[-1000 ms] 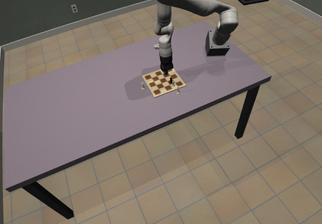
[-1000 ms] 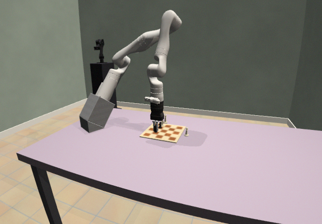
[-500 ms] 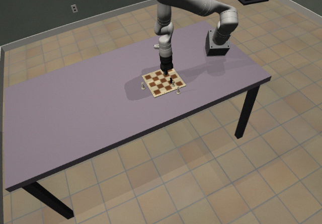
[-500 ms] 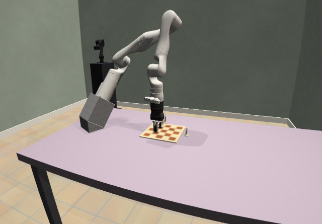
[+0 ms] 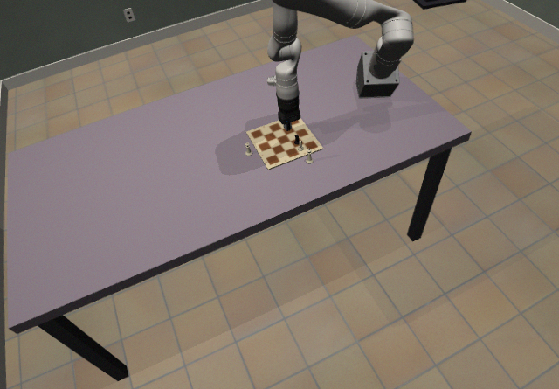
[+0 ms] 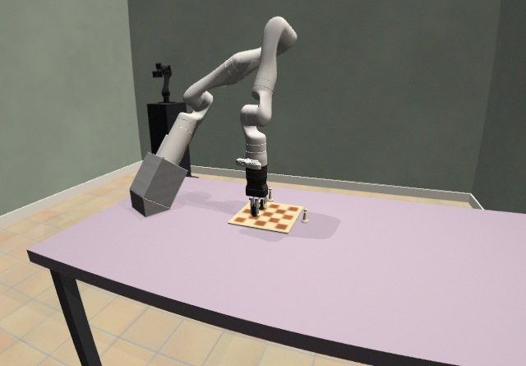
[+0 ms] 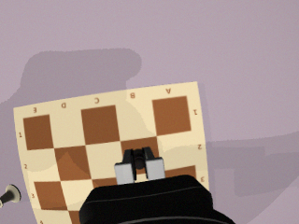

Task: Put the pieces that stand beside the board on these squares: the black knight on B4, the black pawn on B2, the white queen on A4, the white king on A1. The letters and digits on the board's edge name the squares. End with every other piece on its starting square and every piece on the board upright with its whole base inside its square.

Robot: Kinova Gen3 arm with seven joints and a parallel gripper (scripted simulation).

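My gripper is now 10 mm above the black pawn. Round my hand: chessboard 40 mm to the left, 30 mm below, 30 mm ahead; black knight 70 mm to the left, 10 mm below, 10 mm behind.
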